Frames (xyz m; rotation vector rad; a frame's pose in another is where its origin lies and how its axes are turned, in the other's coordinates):
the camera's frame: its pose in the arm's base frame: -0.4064 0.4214 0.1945 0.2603 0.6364 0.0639
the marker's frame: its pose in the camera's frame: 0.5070 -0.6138 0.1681 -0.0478 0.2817 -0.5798
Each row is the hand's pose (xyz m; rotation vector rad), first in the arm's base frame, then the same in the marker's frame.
Working: the arm's base frame: its pose in the marker's frame: -0.1951 0.0685 -0.0248 -0.0119 -0.9685 0.4477

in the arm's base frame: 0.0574 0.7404 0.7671 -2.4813 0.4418 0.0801
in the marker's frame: -1.0472 0.6192 0.3077 -2.2468 -0.5157 -0.8965
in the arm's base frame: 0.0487 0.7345 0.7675 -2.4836 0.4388 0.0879
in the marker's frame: -1.0496 0.6105 0.3023 -2.2529 -0.5179 -0.8918
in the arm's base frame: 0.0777 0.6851 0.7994 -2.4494 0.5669 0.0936
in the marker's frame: -1.0431 0.5705 0.3538 -2.2301 -0.4011 -0.8612
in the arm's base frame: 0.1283 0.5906 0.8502 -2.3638 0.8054 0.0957
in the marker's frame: -1.0250 0.4939 0.4426 -2.1667 -0.1866 -0.8028
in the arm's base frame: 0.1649 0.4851 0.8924 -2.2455 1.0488 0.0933
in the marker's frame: -1.0028 0.4038 0.5176 -2.0776 0.0295 -0.7353
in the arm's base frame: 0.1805 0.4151 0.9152 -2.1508 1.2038 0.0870
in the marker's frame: -0.9880 0.3417 0.5575 -2.0050 0.1660 -0.6889
